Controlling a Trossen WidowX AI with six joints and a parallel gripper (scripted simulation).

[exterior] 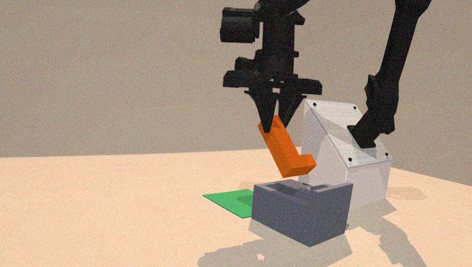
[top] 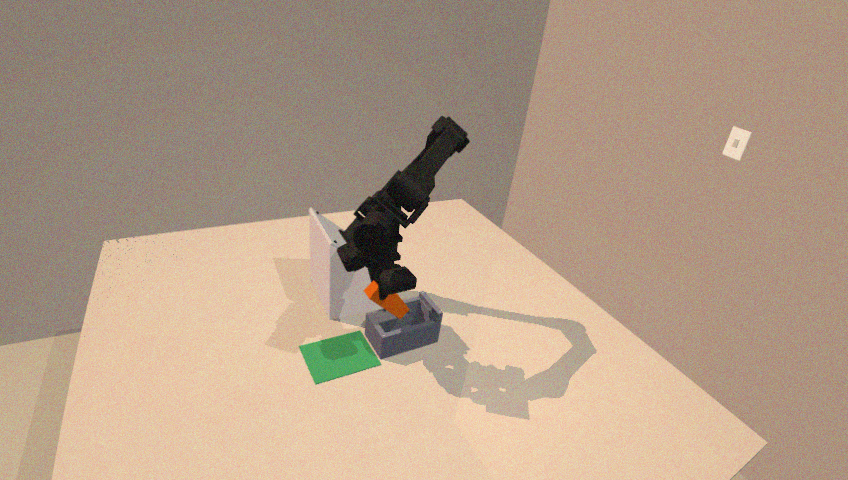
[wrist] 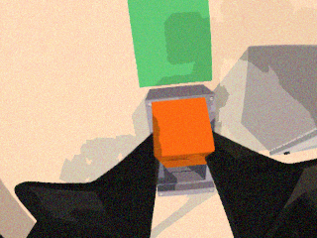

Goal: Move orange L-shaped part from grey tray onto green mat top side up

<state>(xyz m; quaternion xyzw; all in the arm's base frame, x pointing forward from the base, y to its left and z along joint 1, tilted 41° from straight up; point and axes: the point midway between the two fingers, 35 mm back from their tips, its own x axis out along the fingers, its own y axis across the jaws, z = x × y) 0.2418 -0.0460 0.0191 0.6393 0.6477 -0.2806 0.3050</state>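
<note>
Right now the green mat is 170 mm below my gripper tip, 80 mm to the right of it and 10 mm behind it. From my gripper tip the other things lie so: orange L-shaped part: 30 mm to the left, 30 mm below, 20 mm behind.
</note>
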